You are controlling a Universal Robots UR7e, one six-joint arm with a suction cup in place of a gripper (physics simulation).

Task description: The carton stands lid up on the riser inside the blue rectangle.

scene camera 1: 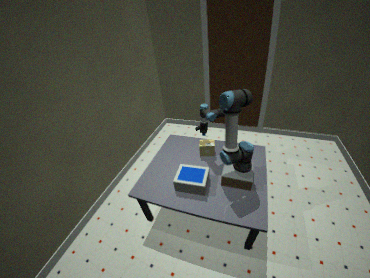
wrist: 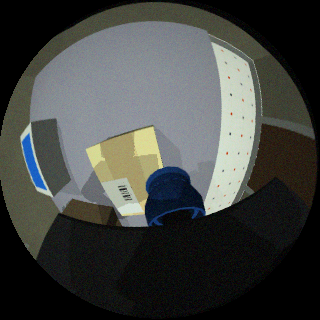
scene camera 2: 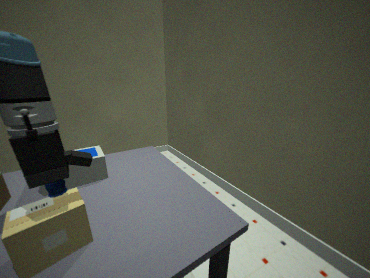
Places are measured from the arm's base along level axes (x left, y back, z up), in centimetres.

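Pixels of known places: hand, tool point: (scene camera 1: 203, 134) (wrist: 168, 186) (scene camera 2: 58, 192); arm's base, link origin: (scene camera 1: 242, 166).
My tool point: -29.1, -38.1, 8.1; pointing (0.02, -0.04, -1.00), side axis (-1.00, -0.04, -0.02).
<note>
For each thing: its middle in the pictures, then the offset to it from my tool point, as dx, dy, dz. Level surfaces: height alone.
- carton, body centre: (wrist: 136, 166) (scene camera 2: 53, 227) (scene camera 1: 207, 147) +4.8, +3.8, -12.4
- riser, body centre: (wrist: 40, 157) (scene camera 2: 76, 166) (scene camera 1: 192, 179) +46.4, -1.1, -12.9
- blue rectangle, body centre: (wrist: 30, 163) (scene camera 2: 73, 155) (scene camera 1: 191, 174) +46.4, -1.1, -6.9
- purple-grey table, surface height: dz -18.9
The carton (scene camera 1: 207, 149) (scene camera 2: 54, 237) (wrist: 127, 162) is a tan box standing on the table, apart from the riser. Its taped top with a white barcode label faces up. The riser (scene camera 1: 191, 187) (scene camera 2: 95, 172) (wrist: 50, 155) is a grey-white block. The blue rectangle (scene camera 1: 192, 174) (scene camera 2: 89, 152) (wrist: 32, 162) lies on its top, with no carton on it. My gripper (scene camera 1: 204, 134) (scene camera 2: 56, 189) (wrist: 168, 176), a dark blue suction cup, is open and holds nothing. It hangs a little above the carton, and in the wrist view it hides one corner of the carton's top.
The arm's base stands on a brown-sided block (scene camera 1: 237, 180) (wrist: 90, 211) to the right of the riser in scene camera 1. The purple-grey table (scene camera 1: 160, 160) (scene camera 2: 150, 200) (wrist: 135, 75) carries everything. Its edge drops to a dotted floor (scene camera 1: 300, 220) (scene camera 2: 250, 240) (wrist: 237, 120).
</note>
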